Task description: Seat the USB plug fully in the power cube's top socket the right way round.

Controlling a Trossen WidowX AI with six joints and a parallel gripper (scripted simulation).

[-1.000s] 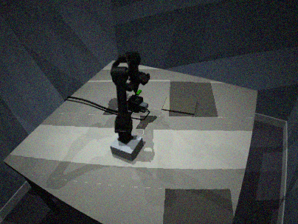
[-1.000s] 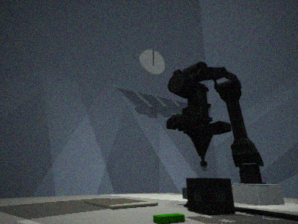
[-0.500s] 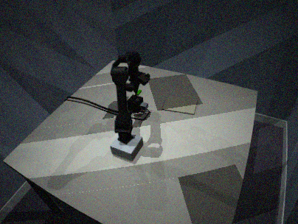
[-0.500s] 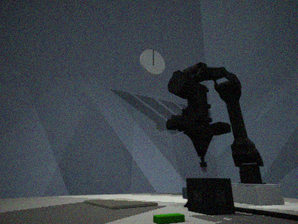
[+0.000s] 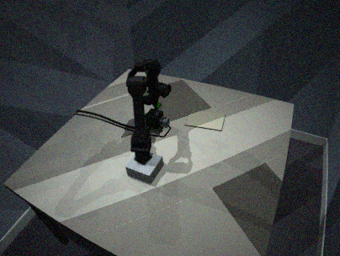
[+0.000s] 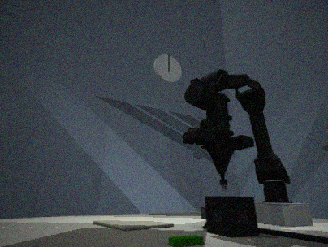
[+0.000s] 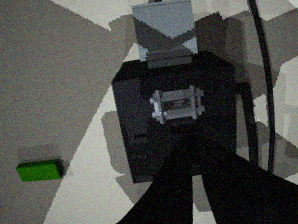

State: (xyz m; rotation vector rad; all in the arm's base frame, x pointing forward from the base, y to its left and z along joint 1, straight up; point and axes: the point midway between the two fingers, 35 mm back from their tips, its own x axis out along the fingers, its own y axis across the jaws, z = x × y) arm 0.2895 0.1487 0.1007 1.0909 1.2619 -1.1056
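My gripper tip is now 20 mm above the USB plug. The rest, counted from my gripper tip: green block 140 mm ahead, 120 mm below, 110 mm to the left; then thin flat plate 210 mm to the right, 180 mm ahead, 120 mm below.
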